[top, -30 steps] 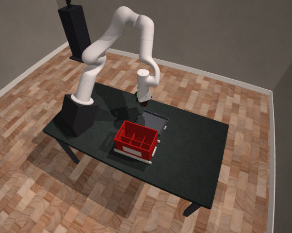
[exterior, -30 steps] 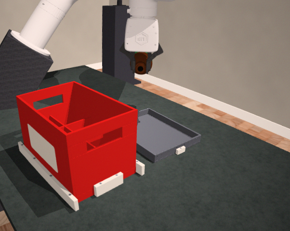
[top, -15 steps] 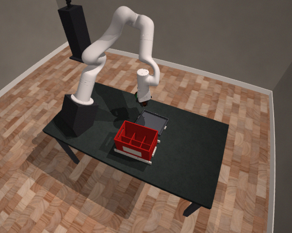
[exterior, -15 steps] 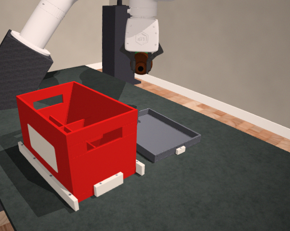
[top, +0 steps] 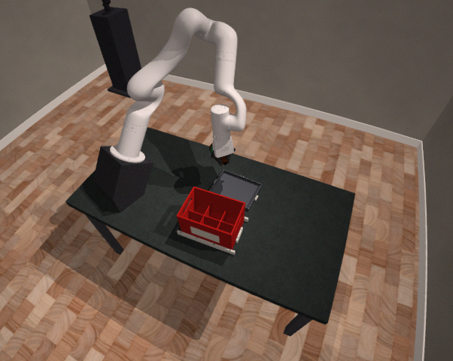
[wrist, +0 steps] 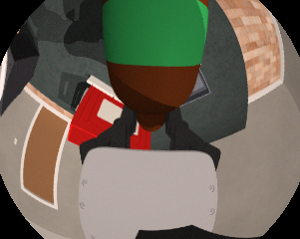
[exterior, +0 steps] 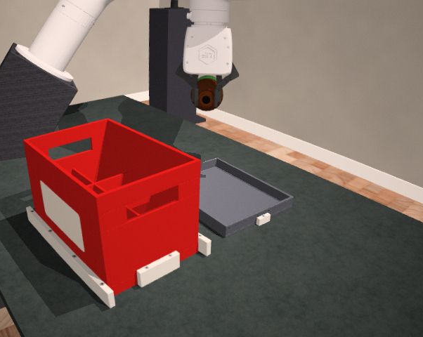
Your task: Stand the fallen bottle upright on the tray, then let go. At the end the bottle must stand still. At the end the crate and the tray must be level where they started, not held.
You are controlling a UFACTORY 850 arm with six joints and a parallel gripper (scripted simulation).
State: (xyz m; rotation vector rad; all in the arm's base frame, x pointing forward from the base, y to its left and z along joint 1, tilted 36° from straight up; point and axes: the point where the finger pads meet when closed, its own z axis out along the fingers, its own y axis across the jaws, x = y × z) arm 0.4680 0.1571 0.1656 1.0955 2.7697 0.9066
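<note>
Right now the brown bottle is 40 mm behind my hand, 30 mm to the left of it and 10 mm below it. The rest, counted from my hand: grey shallow tray (190 mm below, 80 mm ahead, 10 mm to the right); red crate (280 mm to the right, 120 mm below, 90 mm ahead).
</note>
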